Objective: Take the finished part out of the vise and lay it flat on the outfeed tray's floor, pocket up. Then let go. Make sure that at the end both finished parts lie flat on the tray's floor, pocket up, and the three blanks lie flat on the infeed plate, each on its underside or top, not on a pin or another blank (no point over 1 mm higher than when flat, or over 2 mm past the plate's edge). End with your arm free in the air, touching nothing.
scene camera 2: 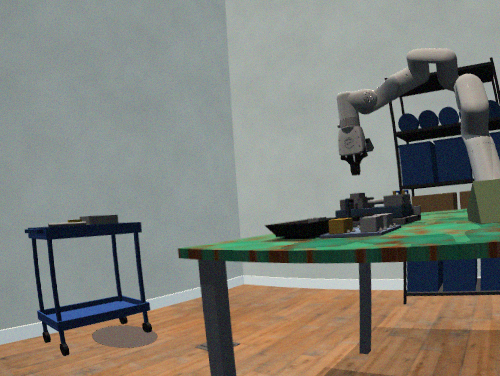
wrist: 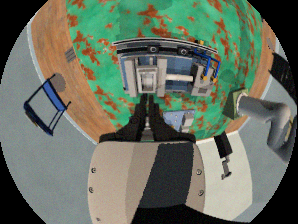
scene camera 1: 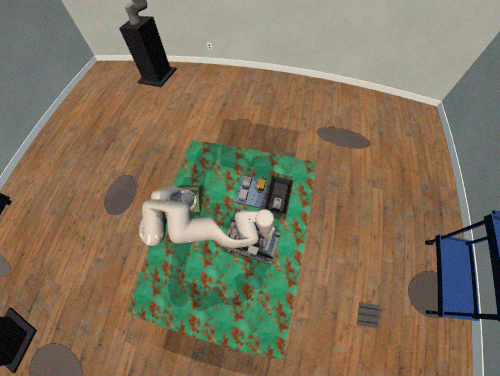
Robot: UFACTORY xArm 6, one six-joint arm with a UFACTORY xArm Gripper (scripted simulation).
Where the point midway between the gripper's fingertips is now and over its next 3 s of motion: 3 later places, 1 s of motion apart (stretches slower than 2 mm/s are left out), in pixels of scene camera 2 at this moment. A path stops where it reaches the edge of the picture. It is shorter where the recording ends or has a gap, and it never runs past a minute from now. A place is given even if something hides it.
My gripper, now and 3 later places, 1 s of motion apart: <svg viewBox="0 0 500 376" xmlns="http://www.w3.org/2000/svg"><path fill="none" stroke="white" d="M355 175L356 175L357 188L357 191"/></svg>
